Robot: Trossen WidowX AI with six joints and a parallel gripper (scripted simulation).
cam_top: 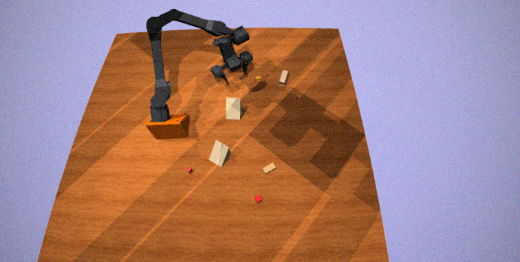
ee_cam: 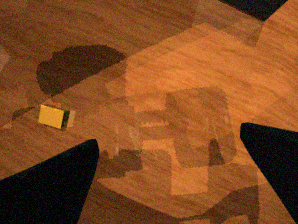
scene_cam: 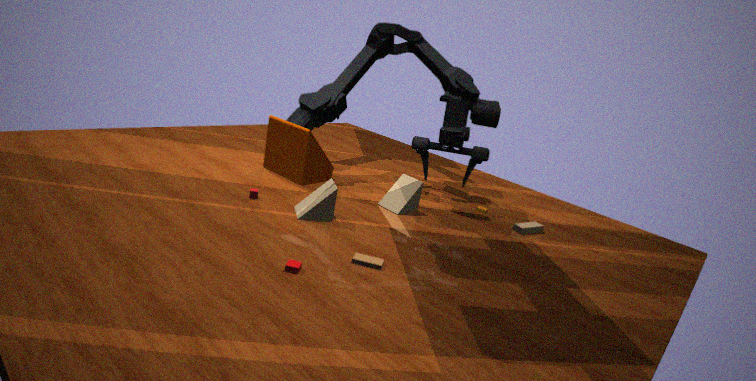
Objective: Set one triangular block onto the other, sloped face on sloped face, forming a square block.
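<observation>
My gripper tip is 14 cm to the left of the triangular block and 2 cm above it. Round my gripper tip: tan bar: 41 cm to the right, 15 cm ahead, 4 cm below; then yellow piece: 10 cm ahead, 4 cm to the left, 4 cm below.
</observation>
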